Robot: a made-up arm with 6 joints.
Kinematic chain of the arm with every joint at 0, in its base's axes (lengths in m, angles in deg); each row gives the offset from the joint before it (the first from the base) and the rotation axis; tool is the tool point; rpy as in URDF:
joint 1: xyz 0 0 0.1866 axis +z
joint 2: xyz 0 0 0 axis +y
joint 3: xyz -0.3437 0 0.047 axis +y
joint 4: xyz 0.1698 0 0.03 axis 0.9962 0 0.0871
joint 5: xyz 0 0 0 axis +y
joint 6: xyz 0.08 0 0.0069 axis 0.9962 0 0.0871
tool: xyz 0 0 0 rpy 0 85 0
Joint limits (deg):
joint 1: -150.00..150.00
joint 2: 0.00..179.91
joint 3: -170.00..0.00
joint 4: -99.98..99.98
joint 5: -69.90..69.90
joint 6: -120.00..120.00
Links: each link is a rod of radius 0.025 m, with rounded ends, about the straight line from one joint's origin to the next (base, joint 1, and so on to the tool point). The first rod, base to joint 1, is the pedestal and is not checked.
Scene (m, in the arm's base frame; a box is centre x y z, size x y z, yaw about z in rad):
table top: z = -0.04
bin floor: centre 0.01 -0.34 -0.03 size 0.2 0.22 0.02 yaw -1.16
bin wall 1: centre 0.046 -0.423 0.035 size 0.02 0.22 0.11 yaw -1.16
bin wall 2: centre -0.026 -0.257 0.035 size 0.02 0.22 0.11 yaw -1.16
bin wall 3: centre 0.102 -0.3 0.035 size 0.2 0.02 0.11 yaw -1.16
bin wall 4: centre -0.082 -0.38 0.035 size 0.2 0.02 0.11 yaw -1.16
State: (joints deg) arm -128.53 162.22 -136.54 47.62 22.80 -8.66
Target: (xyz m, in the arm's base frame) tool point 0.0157 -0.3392 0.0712
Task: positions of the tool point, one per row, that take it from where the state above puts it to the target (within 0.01 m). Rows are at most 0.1 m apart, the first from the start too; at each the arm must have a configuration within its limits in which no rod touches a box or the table.
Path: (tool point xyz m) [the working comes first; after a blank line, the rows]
Joints at the target: -93.80 153.31 -68.24 40.11 47.46 -8.66
Straight joint move there: touches bin wall 4.

1: -0.2593 -0.4734 0.1480
2: -0.1803 -0.4664 0.1463
3: -0.1051 -0.4399 0.1503
4: -0.0385 -0.3963 0.1607
5: 0.0157 -0.3392 0.1778
6: 0.0154 -0.3433 0.1250
7: 0.0157 -0.3392 0.0712

